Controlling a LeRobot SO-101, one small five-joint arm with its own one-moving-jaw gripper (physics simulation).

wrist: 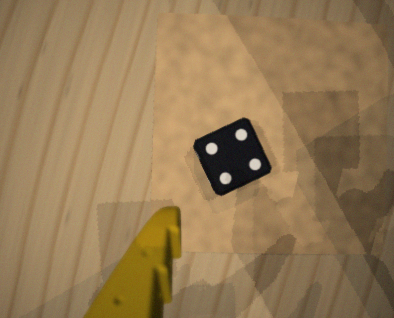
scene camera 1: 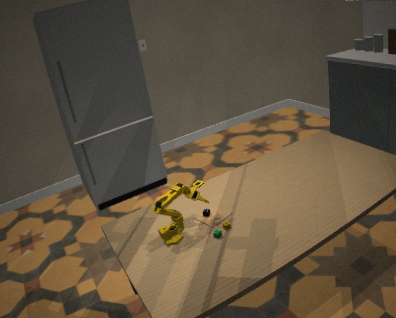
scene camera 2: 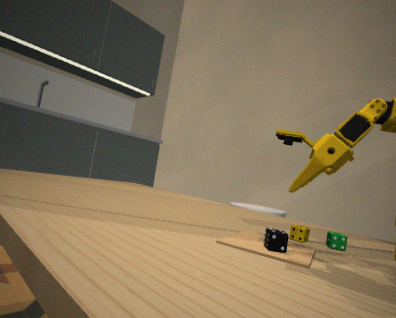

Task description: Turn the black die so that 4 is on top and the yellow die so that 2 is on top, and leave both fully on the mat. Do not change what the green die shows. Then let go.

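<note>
The black die (scene camera 1: 206, 212) (scene camera 2: 276, 240) (wrist: 232, 156) lies flat and wholly on the thin tan mat (scene camera 1: 214, 222) (scene camera 2: 299, 256) (wrist: 190, 55), turned at an angle to its edges. Its top shows four white pips in the wrist view. The yellow die (scene camera 1: 226, 225) (scene camera 2: 300, 233) sits off the mat, just beyond its edge; one side shows four pips, and its top is too small to read. The green die (scene camera 1: 217, 233) (scene camera 2: 336, 241) stands on the table near it. My gripper (scene camera 1: 207, 201) (scene camera 2: 292, 189) (wrist: 172, 215) is open and empty, raised above the mat; one notched jaw shows in the wrist view.
The wooden table (scene camera 1: 300, 190) (scene camera 2: 125, 260) bears the mat and dice. The arm's base (scene camera 1: 171, 236) stands at the left part of the table in scene camera 1, with the green die to its right. Shadows cross the mat and table.
</note>
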